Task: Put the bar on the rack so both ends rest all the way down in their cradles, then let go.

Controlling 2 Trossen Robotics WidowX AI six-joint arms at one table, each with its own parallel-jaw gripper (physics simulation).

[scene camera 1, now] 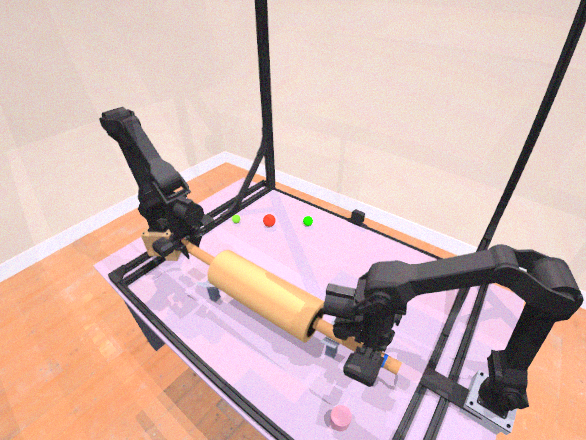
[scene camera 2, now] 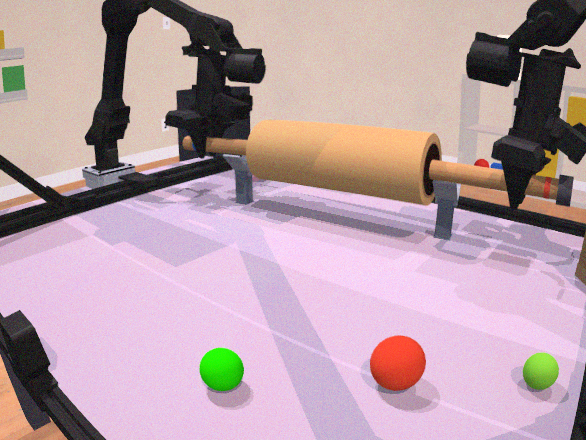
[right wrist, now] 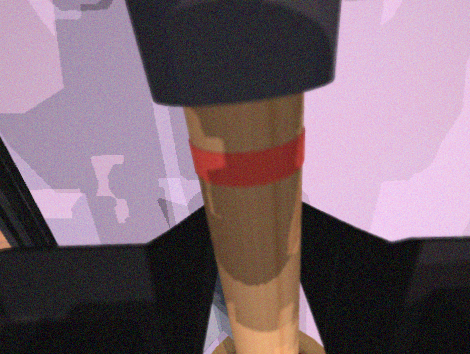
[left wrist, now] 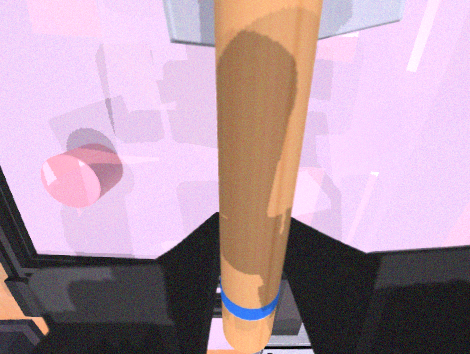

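Seen in the pictures: left gripper, fingertip midpoint: (scene camera 1: 372,360) (scene camera 2: 207,156) (left wrist: 247,218); right gripper, fingertip midpoint: (scene camera 1: 192,255) (scene camera 2: 515,205) (right wrist: 251,205); left arm's base, origin of the base link: (scene camera 1: 494,398) (scene camera 2: 107,166).
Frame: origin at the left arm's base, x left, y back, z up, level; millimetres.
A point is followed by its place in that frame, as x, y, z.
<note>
The wooden bar (scene camera 1: 200,253) {162, -794, 85} (scene camera 2: 467,172) {143, -776, 78} (left wrist: 255,125) {113, -320, 75} (right wrist: 255,215) {166, -878, 88} carries a thick tan roller, with a blue band near one end and a red band and dark cap at the other. The rack's two grey posts (scene camera 1: 331,347) {118, -361, 2} (scene camera 2: 444,220) {175, -735, -11} stand below it. In scene camera 1 the bar shows above the far cradle (scene camera 1: 214,292) {191, -718, -2}; at the near cradle (scene camera 2: 244,185) {98, -377, -5} any gap is too small to tell. My left gripper (scene camera 1: 367,350) {103, -262, 34} (scene camera 2: 202,145) {103, -262, 34} (left wrist: 247,218) {103, -262, 34} is shut on the bar near the blue band. My right gripper (scene camera 1: 185,246) (scene camera 2: 517,185) {163, -849, 41} (right wrist: 251,205) {163, -849, 41} is shut on it inward of the red band.
A pink cylinder (scene camera 1: 341,418) {236, -252, -5} (left wrist: 72,180) {229, -257, -5} stands near the left arm's side. A red ball (scene camera 1: 269,220) {-157, -830, -3} (scene camera 2: 398,363) {-187, -853, -4}, a green ball (scene camera 1: 308,221) {-255, -723, -14} (scene camera 2: 221,369) {-274, -745, -11} and a lime ball (scene camera 1: 236,219) {-94, -946, -17} (scene camera 2: 540,371) {-115, -958, -16} lie away from the rack. A black frame (scene camera 1: 265,100) {-351, -1011, 362} edges the table.
</note>
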